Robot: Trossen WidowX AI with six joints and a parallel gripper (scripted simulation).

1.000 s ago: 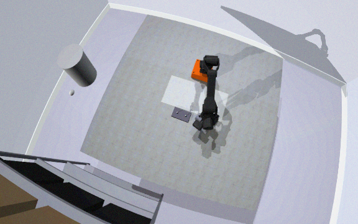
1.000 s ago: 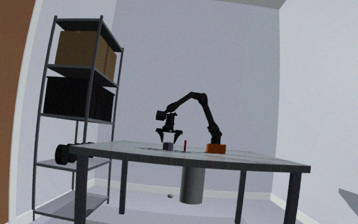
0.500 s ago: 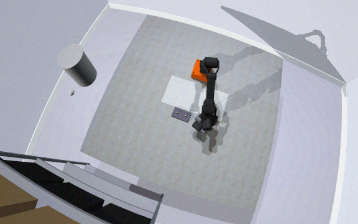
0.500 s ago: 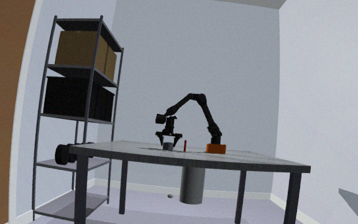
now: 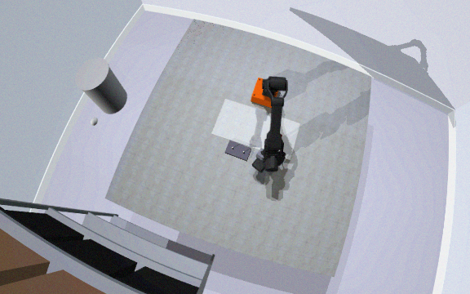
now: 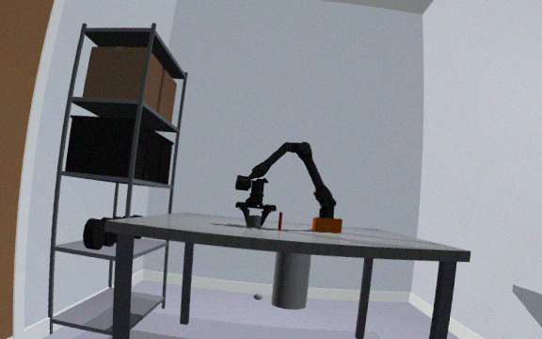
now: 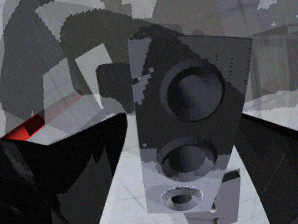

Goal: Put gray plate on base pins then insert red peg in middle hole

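Now: the dark base 150 mm to the right of my gripper tip. The rest, counted from my gripper tip: gray plate: 30 mm above; then red peg: 120 mm behind, 40 mm to the left, 30 mm above.
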